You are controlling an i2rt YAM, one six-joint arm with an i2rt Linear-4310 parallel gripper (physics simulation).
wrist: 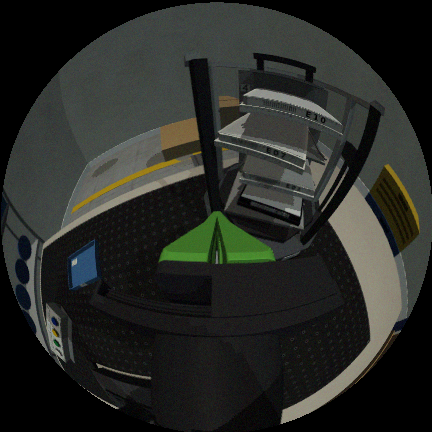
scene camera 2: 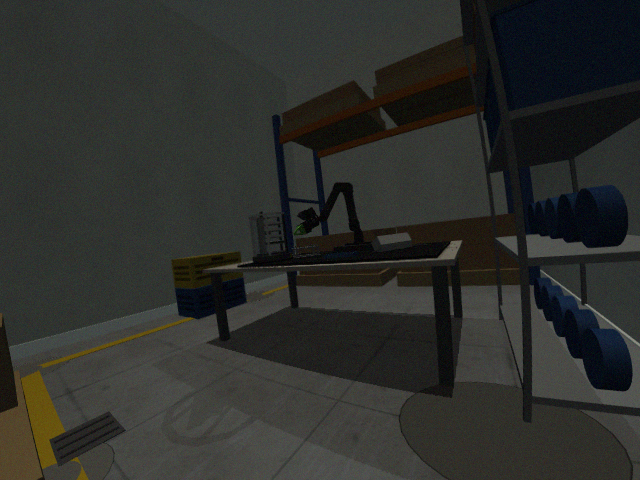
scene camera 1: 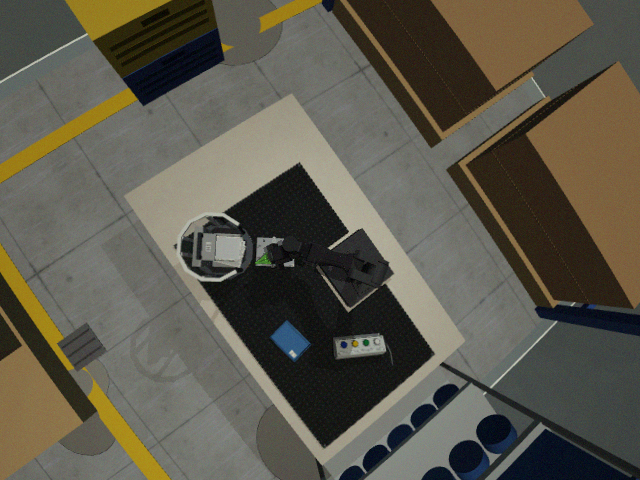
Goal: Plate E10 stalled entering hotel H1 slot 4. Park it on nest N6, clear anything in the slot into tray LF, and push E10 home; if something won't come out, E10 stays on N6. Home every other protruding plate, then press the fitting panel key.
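Places are measured from the arm's base along level axes (x right, y ahead, z up), in metres.
Where they show: gripper, fingertip midpoint: [wrist: 216,217] [scene camera 2: 294,234] [scene camera 1: 255,263]; arm's base, origin of the base link: [scene camera 2: 359,243].
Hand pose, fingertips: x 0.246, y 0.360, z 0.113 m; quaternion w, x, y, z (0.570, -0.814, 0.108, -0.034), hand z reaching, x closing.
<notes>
Each offset is from my fingertips to the top centre of the thing. Level surfaces: height alone.
Hotel H1 [scene camera 1: 179,246] [wrist: 202,125] stands upright at the table's left end. In the wrist view, plate E10 @(dx +0.101, dy +0.071, dz +0.091 m) [wrist: 292,102] is in the top slot marked 4. Plate E07 @(dx +0.088, dy +0.075, dz +0.053 m) [wrist: 267,147] below it sticks out towards the camera. Plate E01 @(dx +0.103, dy +0.074, dz +0.010 m) [wrist: 280,183] and a dark-fronted plate @(dx +0.106, dy +0.066, dz -0.029 m) [wrist: 270,207] lie lower. My gripper [scene camera 1: 258,261] [scene camera 2: 296,230] [wrist: 216,217] is shut and empty, its green fingers in front of the hotel, apart from the plates. A grey nest @(dx +0.004, dy -0.093, dz -0.074 m) [scene camera 1: 262,241] lies beneath it, its label unreadable. Whether anything is inside slot 4 is hidden.
A blue tray @(dx -0.368, dy +0.034, dz -0.133 m) [scene camera 1: 290,338] [wrist: 84,265] lies on the black mat @(dz -0.150 m) [scene camera 1: 248,310]. A panel @(dx -0.544, dy -0.216, dz -0.066 m) [scene camera 1: 360,353] [scene camera 2: 392,241] with blue, yellow, green and white keys stands to its right. The arm's base plate [scene camera 1: 343,304] is by the table's far edge.
</notes>
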